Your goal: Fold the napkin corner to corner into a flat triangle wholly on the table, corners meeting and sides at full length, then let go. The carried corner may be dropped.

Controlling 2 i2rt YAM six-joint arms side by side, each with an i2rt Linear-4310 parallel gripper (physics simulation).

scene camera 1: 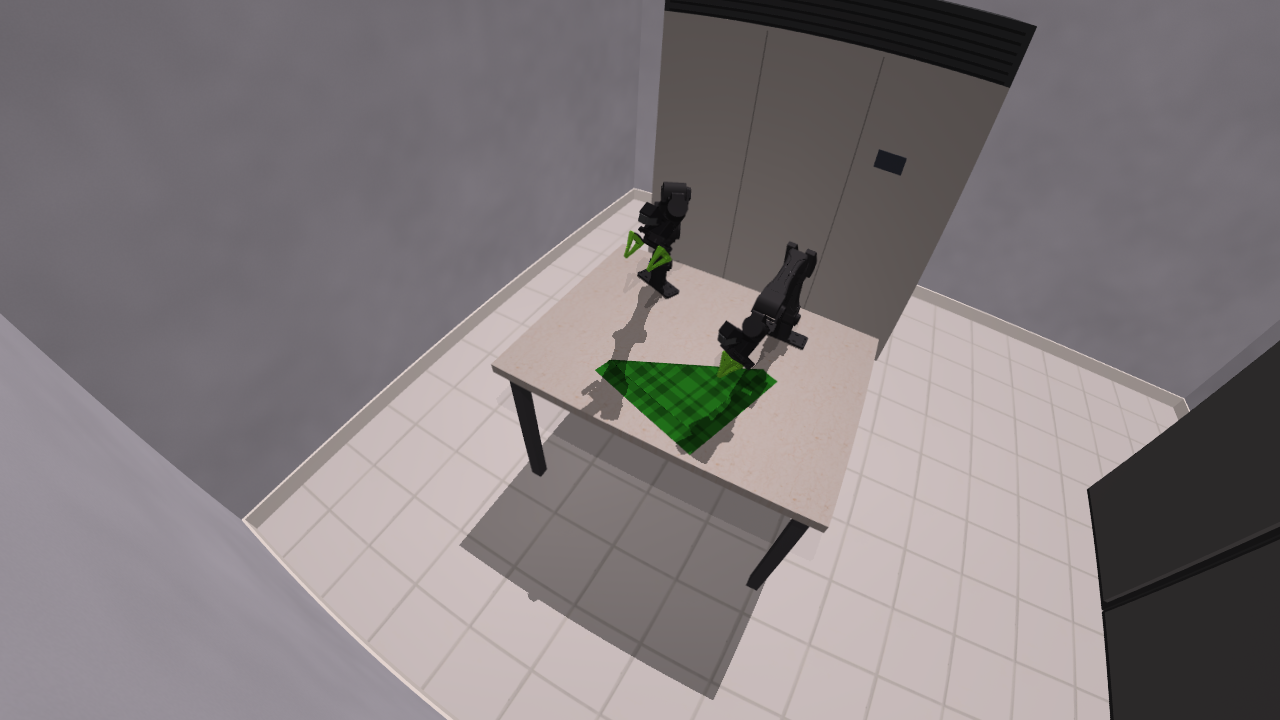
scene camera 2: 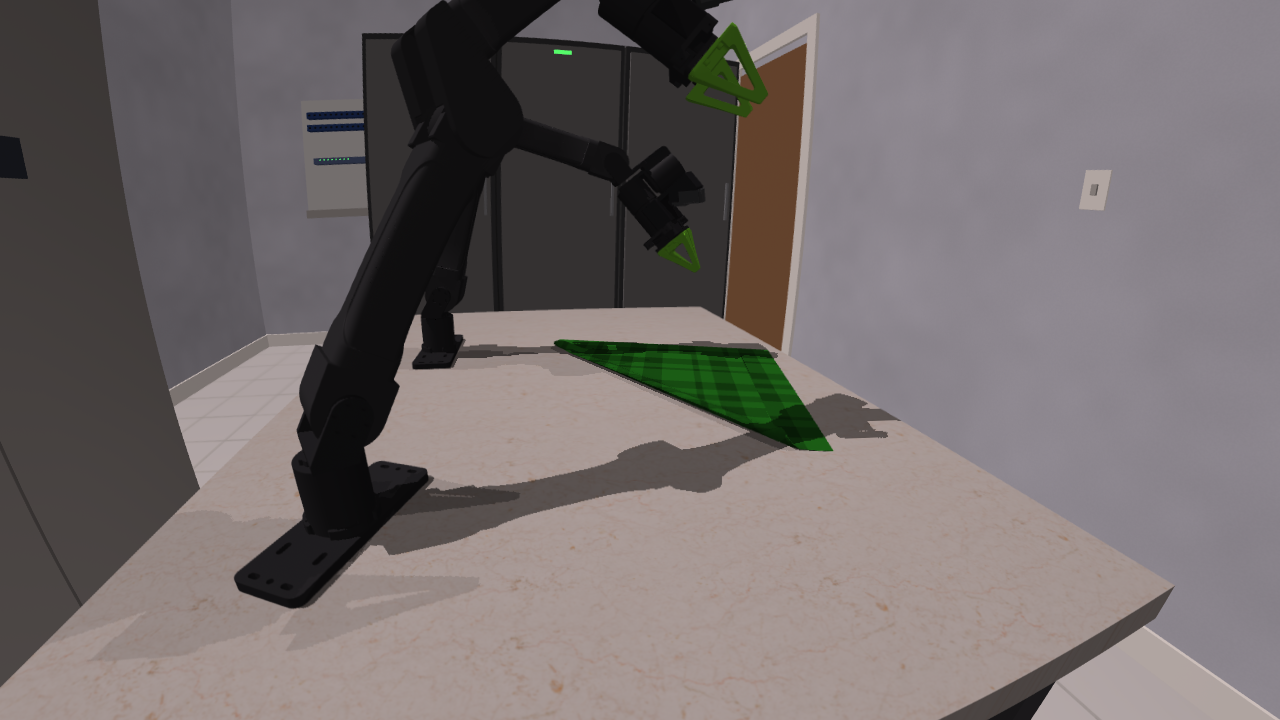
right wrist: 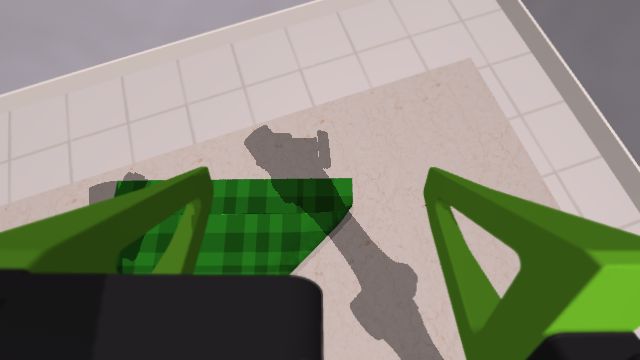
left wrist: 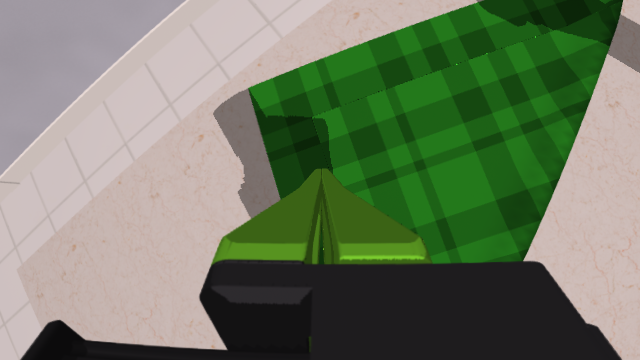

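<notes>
The green checked napkin point(scene camera 1: 671, 394) point(scene camera 2: 716, 376) point(left wrist: 450, 130) point(right wrist: 240, 240) lies folded as a rough triangle, low on the table point(scene camera 1: 554, 349) point(scene camera 2: 537, 626). In the left wrist view the upper layer's edge runs inside the lower layer's edge, so a strip of the lower layer shows along that side. The long folded edge curves slightly. My left gripper point(scene camera 1: 723, 376) point(scene camera 2: 694, 268) point(left wrist: 321, 179) is shut and empty, in the air above the napkin. My right gripper point(scene camera 1: 639, 264) point(scene camera 2: 757, 104) point(right wrist: 318, 179) is open and empty, high above the table, away from the napkin.
Both arm bases stand on the table; the right base point(scene camera 1: 658, 283) point(scene camera 2: 331, 537) and left base point(scene camera 1: 787, 338) point(scene camera 2: 438, 358) are beyond the folded edge in scene camera 1. Arm shadows cross the napkin and table. Dark cabinets point(scene camera 2: 554, 179) stand behind the table in scene camera 2.
</notes>
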